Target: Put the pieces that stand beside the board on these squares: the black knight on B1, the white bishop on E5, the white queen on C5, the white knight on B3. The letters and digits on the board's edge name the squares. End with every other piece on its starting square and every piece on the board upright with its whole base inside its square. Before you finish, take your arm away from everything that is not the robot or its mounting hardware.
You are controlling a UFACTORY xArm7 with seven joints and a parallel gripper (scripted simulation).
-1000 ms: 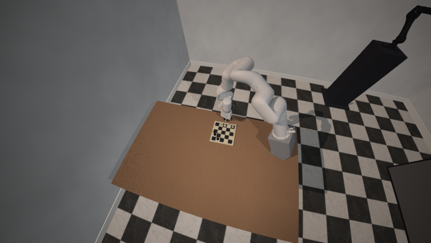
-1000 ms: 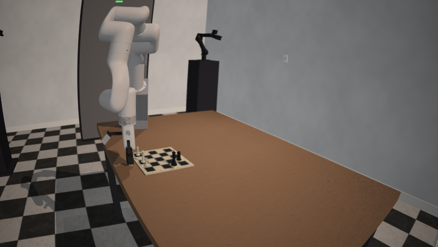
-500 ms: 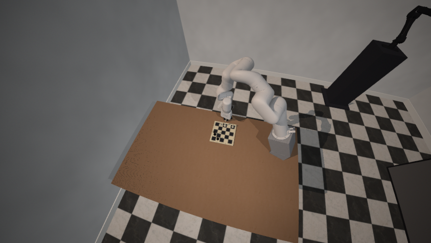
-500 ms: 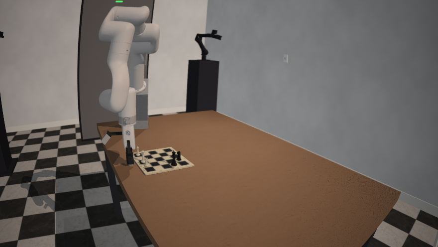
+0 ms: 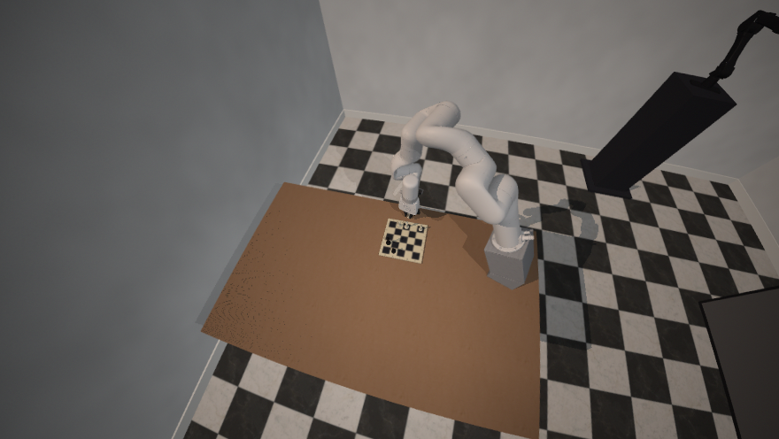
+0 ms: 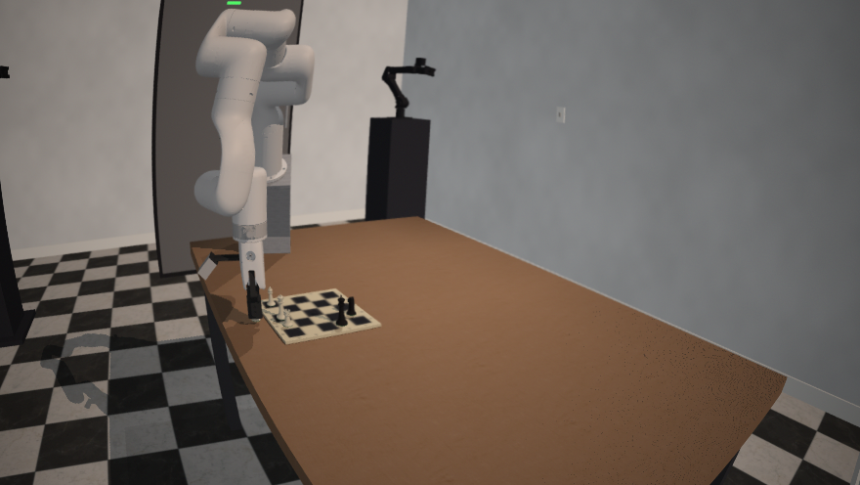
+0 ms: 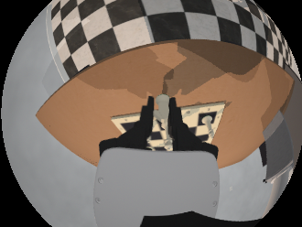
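Now: the chessboard 140 mm to the left of my hand and 40 mm below it. The rest, counted from my hand: black knight 30 mm ahead, 220 mm to the left, 20 mm below.
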